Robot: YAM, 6 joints.
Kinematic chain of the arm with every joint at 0, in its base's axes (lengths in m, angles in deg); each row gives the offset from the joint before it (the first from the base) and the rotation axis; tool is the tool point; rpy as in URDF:
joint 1: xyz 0 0 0.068 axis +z
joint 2: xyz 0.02 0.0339 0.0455 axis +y
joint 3: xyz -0.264 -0.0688 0 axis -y
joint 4: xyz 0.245 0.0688 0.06 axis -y
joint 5: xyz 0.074 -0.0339 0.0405 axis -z
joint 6: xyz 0.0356 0 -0.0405 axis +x
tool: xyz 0 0 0 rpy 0 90 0
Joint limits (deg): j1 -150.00..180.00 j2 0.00..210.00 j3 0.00..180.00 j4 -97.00..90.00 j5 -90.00..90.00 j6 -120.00..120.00
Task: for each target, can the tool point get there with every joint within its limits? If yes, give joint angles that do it. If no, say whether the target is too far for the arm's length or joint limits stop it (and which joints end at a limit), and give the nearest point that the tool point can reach.
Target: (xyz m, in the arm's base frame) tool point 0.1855 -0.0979 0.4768
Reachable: yes | joints -36.89 68.52 91.22 -44.44 -68.31 5.49
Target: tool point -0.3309 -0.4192 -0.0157
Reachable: yes | joints -124.93 168.71 133.56 -42.55 61.52 -67.74
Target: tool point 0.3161 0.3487 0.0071
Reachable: yes | joints 51.64 153.83 108.47 -46.02 62.05 100.03
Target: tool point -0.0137 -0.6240 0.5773
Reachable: no: too far | nearest point -0.0113 -0.5163 0.4946 | short by 0.136 m
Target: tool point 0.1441 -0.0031 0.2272
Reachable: yes | joints -12.03 45.07 32.75 -42.59 -49.28 83.12
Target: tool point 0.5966 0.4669 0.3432
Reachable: no: too far | nearest point 0.4863 0.3806 0.2996 | short by 0.147 m
